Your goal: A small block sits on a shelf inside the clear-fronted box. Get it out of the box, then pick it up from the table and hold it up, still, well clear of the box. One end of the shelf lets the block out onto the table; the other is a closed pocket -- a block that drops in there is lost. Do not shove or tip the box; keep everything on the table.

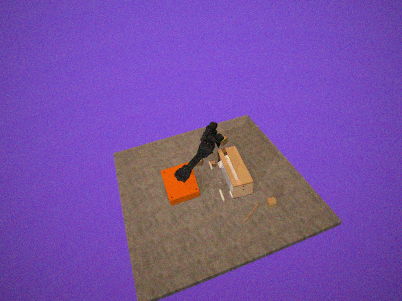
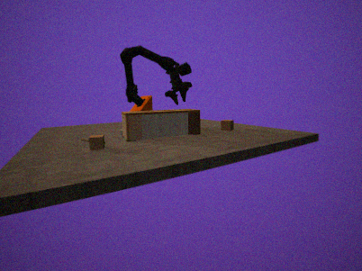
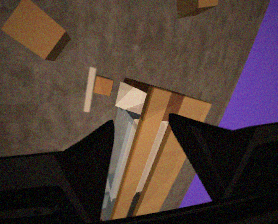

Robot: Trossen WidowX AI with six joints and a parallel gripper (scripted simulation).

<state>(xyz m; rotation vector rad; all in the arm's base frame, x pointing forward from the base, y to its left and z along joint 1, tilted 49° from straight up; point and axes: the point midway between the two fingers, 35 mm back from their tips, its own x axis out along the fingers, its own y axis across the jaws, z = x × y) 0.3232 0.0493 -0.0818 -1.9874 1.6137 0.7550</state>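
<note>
My gripper tip is 150 mm above the tan block, 20 mm past it and 10 mm to the right of it. The rest, counted from my gripper tip: tan box 170 mm to the right, 100 mm below, 20 mm ahead; then thin brown stick 510 mm to the right, 160 mm below, 20 mm behind.
</note>
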